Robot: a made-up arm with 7 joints.
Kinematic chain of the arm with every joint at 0, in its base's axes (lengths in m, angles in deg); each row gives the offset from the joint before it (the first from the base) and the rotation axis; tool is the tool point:
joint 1: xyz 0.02 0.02 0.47 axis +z
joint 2: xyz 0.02 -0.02 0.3 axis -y
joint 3: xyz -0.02 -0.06 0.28 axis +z
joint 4: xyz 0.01 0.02 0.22 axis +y
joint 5: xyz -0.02 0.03 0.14 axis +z
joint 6: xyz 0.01 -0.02 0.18 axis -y
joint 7: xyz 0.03 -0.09 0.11 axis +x
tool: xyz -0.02 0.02 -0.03
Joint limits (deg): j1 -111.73..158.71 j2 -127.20..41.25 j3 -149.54..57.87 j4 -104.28..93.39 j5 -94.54..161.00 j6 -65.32..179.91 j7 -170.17..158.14
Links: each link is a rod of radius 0.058 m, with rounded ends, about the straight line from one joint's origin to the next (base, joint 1, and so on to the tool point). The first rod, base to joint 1, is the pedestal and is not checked.
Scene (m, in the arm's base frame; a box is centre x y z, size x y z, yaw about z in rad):
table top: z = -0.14
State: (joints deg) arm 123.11 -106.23 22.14 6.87 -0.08 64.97 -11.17
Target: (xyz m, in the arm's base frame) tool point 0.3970 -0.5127 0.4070
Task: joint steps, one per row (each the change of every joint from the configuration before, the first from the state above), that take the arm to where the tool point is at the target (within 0.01 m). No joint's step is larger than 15 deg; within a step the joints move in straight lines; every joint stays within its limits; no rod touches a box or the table.
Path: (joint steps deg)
1: -14.52 0.26 -5.99 7.14 2.32 -0.48 -0.90
2: -14.51 0.27 -5.99 7.14 2.31 -0.49 -0.91
3: -14.52 0.26 -5.99 7.15 2.32 -0.48 -0.90
4: -14.52 0.27 -5.99 7.14 2.32 -0.49 -0.91
5: -14.51 0.26 -5.99 7.14 2.31 -0.48 -0.90
6: -14.52 0.26 -5.99 7.14 2.32 -0.48 -0.91
7: -14.52 0.27 -5.99 7.14 2.31 -0.49 -0.90
8: -14.51 0.26 -5.98 7.14 2.32 -0.48 -0.91
9: -14.52 0.27 -5.99 7.15 2.32 -0.49 -0.90
10: -14.51 0.26 -5.99 7.14 2.31 -0.48 -0.91

